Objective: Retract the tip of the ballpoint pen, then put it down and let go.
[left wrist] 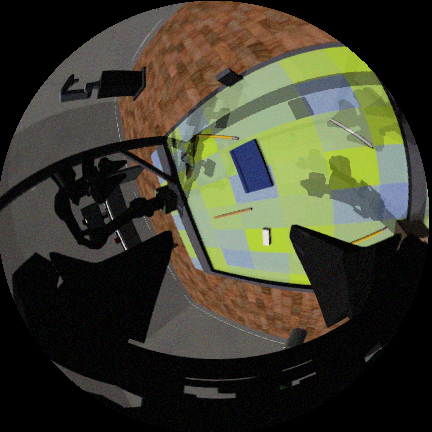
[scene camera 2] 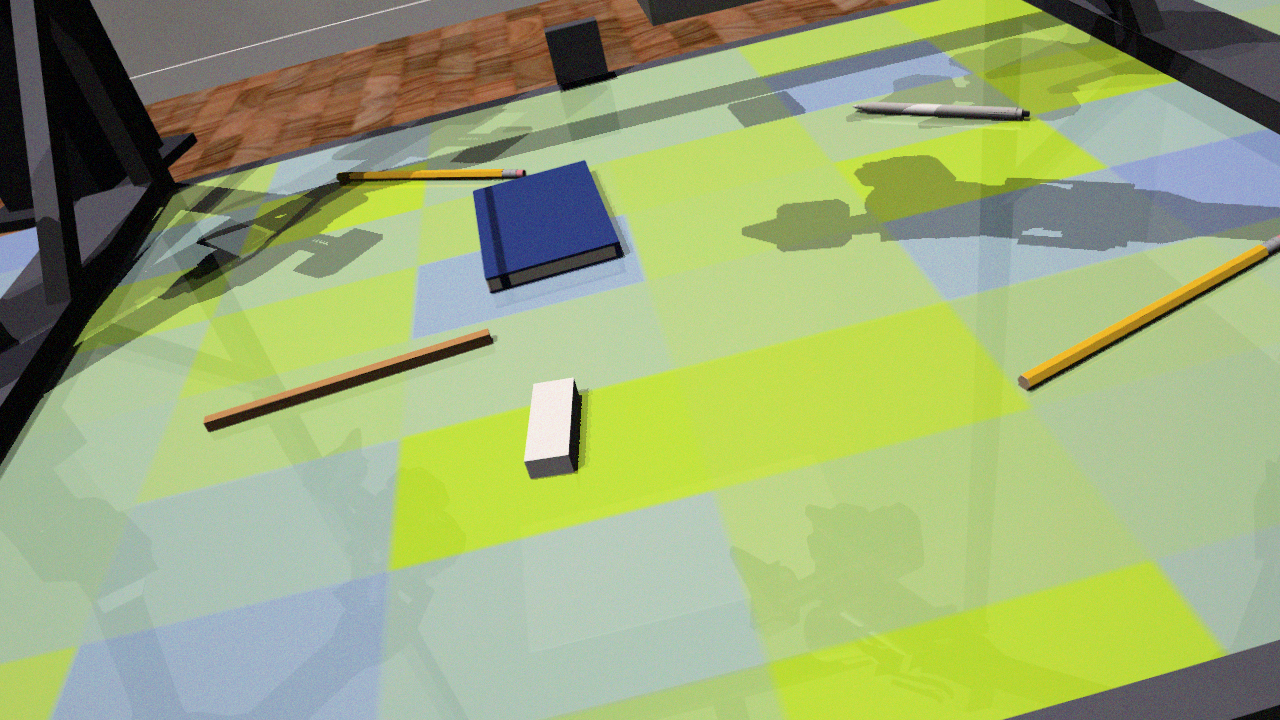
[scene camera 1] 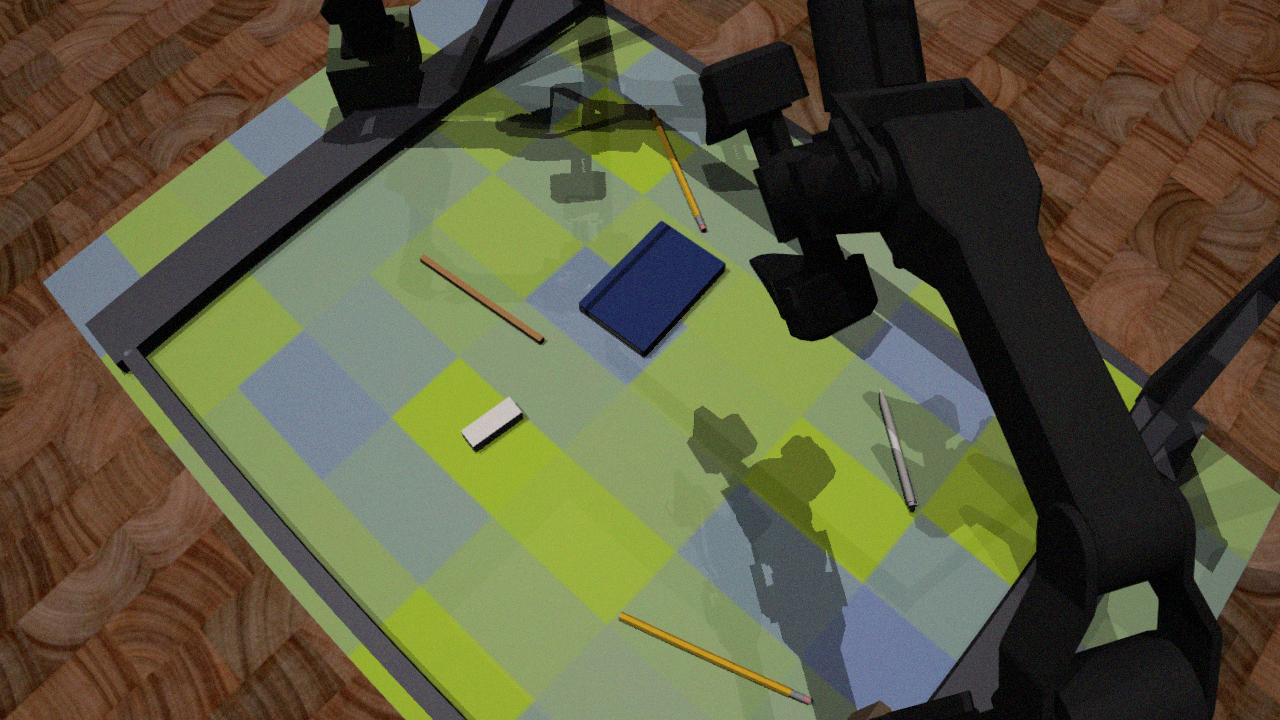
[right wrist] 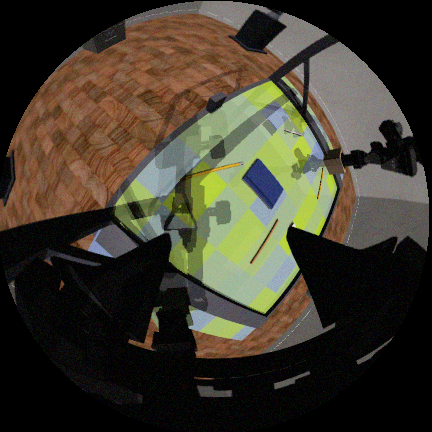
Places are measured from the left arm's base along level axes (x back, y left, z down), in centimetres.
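Pixels of known places: left gripper, fingertip midpoint: (left wrist: pixel 233 233) (scene camera 1: pixel 733 200) (right wrist: pixel 371 162); right gripper, fingertip midpoint: (left wrist: pixel 125 166) (right wrist: pixel 230 236); left arm's base, link origin: (right wrist: pixel 342 160); right arm's base, link origin: (left wrist: pixel 159 201) (scene camera 1: pixel 368 37) (right wrist: pixel 170 317).
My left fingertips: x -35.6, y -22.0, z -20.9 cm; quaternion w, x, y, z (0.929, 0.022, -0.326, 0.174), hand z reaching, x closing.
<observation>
Ahead of a thing's pixels: the offset from my left fingertips to its middle.
The grey ballpoint pen {dx +19.2, dy -6.9, dz +30.9 cm} (scene camera 1: pixel 896 447) (scene camera 2: pixel 944 111) (left wrist: pixel 351 133) (right wrist: pixel 293 132) lies flat on the patchwork table top, at the right in scene camera 1. Its pointed end faces the top of that view and its dark button end the bottom; whether the writing tip is out is too small to tell. My left gripper (scene camera 1: pixel 759 195) (left wrist: pixel 233 233) is open and empty, raised above the table, up and left of the pen in scene camera 1. My right gripper (right wrist: pixel 230 236) is open and empty above the table, far from the pen.
A blue notebook {dx -11.6, dy -5.4, dz +30.7 cm} (scene camera 1: pixel 653 288) (scene camera 2: pixel 547 223) lies mid-table. A white eraser {dx -13.6, dy +17.3, dz +30.7 cm} (scene camera 1: pixel 491 420) (scene camera 2: pixel 551 420), a brown stick {dx -25.0, dy +7.5, dz +31.0 cm} (scene camera 1: pixel 481 299) (scene camera 2: pixel 349 378) and two yellow pencils, one {dx -20.0, dy -20.0, dz +31.0 cm} (scene camera 1: pixel 682 174) beyond the notebook and one {dx +17.7, dy +21.1, dz +31.0 cm} (scene camera 1: pixel 716 659) near the bottom, lie around. Dark frame bars edge the table.
</observation>
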